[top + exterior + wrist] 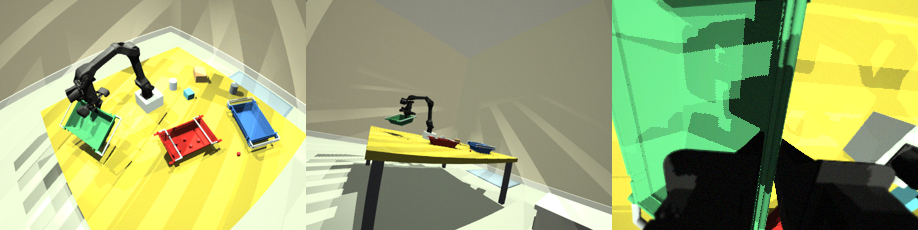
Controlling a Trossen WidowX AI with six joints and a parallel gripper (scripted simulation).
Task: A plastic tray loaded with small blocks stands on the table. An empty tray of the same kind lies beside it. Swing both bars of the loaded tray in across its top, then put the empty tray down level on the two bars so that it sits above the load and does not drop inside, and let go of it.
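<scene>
The green tray lies 80 mm to the right of my gripper tip and 20 mm ahead of it. Round my gripper tip: brown box 780 mm to the left, 150 mm below, 70 mm ahead; then red block 630 mm ahead, 410 mm to the left, 170 mm below; then cyan cube 560 mm to the left, 150 mm below, 140 mm ahead.
</scene>
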